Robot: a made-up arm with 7 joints.
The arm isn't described. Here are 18 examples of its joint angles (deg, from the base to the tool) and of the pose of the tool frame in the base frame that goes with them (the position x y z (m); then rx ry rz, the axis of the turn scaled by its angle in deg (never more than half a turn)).
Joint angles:
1: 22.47 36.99 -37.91 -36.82 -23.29 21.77 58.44
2: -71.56 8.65 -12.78 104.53 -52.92 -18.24 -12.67
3: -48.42 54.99 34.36 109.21 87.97 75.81 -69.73
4: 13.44 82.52 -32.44 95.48 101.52 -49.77 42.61
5: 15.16 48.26 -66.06 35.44 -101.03 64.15 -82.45
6: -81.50 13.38 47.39 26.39 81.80 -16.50 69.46
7: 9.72 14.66 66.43 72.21 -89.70 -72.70 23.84
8: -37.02 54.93 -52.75 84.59 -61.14 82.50 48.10
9: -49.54 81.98 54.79 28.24 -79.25 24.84 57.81
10: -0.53 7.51 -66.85 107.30 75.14 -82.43 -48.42
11: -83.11 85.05 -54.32 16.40 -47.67 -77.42 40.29
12: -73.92 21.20 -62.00 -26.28 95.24 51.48 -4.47
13: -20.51 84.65 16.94 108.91 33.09 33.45 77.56
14: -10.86 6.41 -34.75 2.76 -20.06 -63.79 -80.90
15: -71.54 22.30 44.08 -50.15 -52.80 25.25 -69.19
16: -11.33 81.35 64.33 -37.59 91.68 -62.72 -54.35
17: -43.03 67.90 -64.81 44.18 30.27 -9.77 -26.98
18: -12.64 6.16 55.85 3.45 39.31 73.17 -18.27
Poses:
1: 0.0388 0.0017 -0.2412 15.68 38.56 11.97
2: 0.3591 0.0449 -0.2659 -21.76 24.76 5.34
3: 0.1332 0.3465 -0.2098 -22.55 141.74 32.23
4: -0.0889 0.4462 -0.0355 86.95 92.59 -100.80
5: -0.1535 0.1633 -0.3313 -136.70 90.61 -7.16
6: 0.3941 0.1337 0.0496 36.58 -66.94 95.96
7: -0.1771 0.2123 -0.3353 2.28 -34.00 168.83
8: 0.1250 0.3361 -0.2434 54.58 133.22 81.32
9: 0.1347 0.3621 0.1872 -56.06 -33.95 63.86
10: -0.1460 0.0983 -0.3703 24.30 -37.86 159.22
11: 0.2876 0.1731 0.1109 4.62 -92.67 -3.11
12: 0.2007 -0.1475 -0.0017 78.85 -78.02 31.10
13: -0.0370 0.4466 -0.0533 -116.76 -65.99 -94.45
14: 0.1763 -0.0696 -0.2312 7.38 -63.74 -97.22
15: 0.1409 0.1190 0.1246 39.58 -92.08 -73.47
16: 0.1366 0.1549 0.1335 -150.05 -47.67 -16.54
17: 0.2624 0.2821 -0.2192 106.61 62.87 -58.09
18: 0.0981 0.2474 -0.2691 -9.46 81.53 56.49
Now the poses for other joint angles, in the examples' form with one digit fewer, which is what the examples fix.
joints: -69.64 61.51 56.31 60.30 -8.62 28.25 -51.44
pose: 0.264 0.390 0.012 -24.5 -15.6 -2.4
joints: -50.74 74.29 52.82 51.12 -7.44 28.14 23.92
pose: 0.174 0.428 0.059 -4.5 -1.9 87.6
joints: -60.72 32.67 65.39 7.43 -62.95 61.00 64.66
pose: 0.267 0.278 0.011 -61.4 12.5 48.7
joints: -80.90 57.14 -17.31 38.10 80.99 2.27 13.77
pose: 0.384 0.190 0.100 130.3 -25.9 44.4
